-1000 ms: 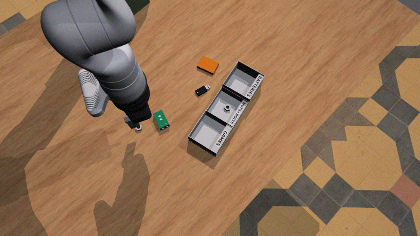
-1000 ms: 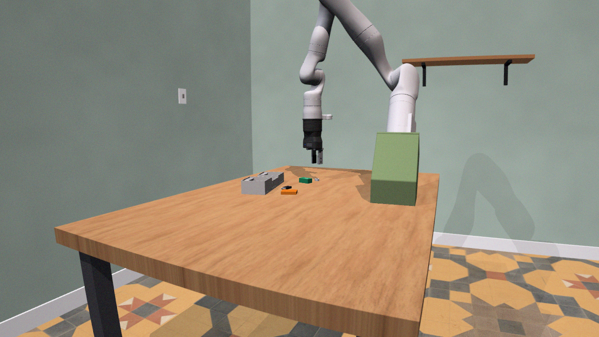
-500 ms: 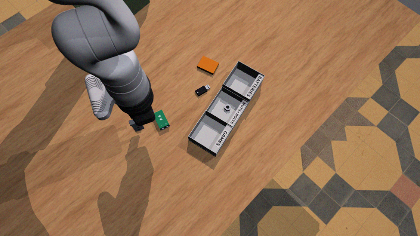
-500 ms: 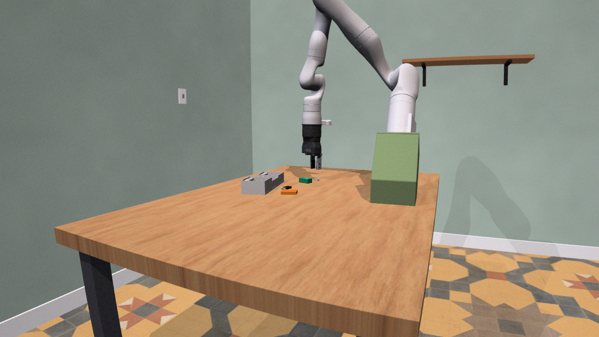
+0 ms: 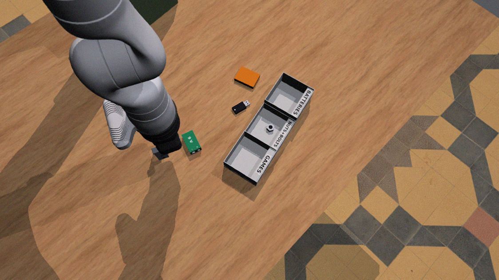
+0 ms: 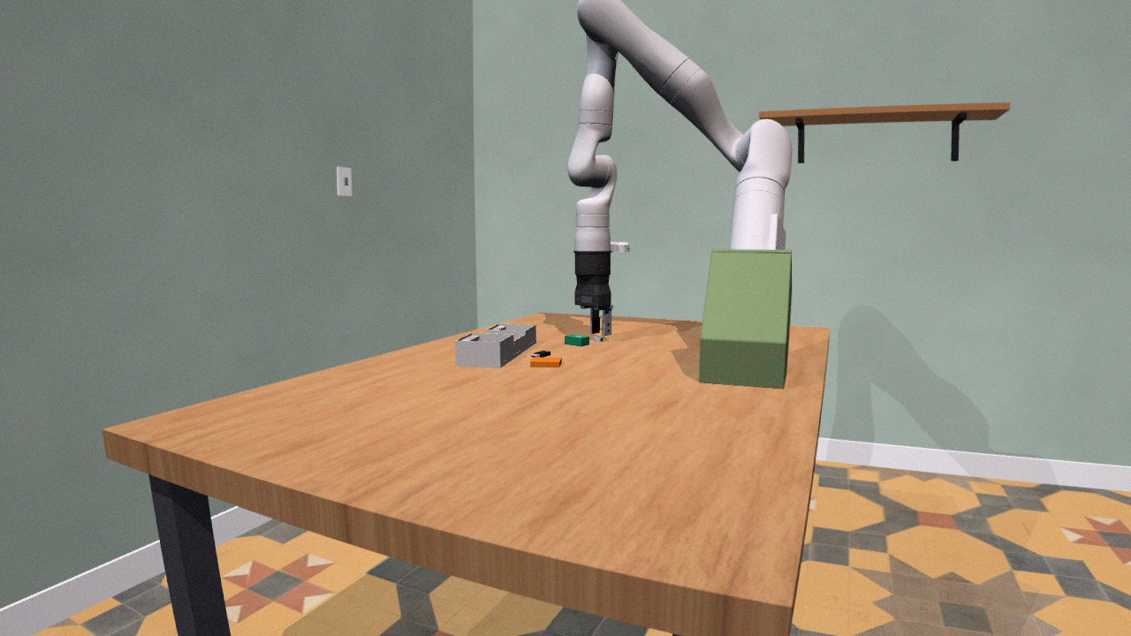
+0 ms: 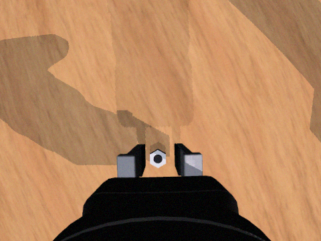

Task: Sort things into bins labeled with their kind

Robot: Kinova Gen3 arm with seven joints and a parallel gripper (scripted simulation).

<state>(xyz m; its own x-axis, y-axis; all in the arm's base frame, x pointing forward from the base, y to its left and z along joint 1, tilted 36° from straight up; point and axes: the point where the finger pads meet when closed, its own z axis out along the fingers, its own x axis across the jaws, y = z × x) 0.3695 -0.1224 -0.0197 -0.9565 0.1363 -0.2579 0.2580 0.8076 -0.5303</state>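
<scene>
Right now my hand is 220 mm to the right of the bin row, 100 mm short of it and 10 mm above it. From my hand the other things lie so: black USB stick 210 mm to the left, 30 mm below, 20 mm ahead; flat orange box 260 mm to the left, 40 mm behind, 30 mm below; green 9 v battery 60 mm to the left, 30 mm ahead, 20 mm below.
</scene>
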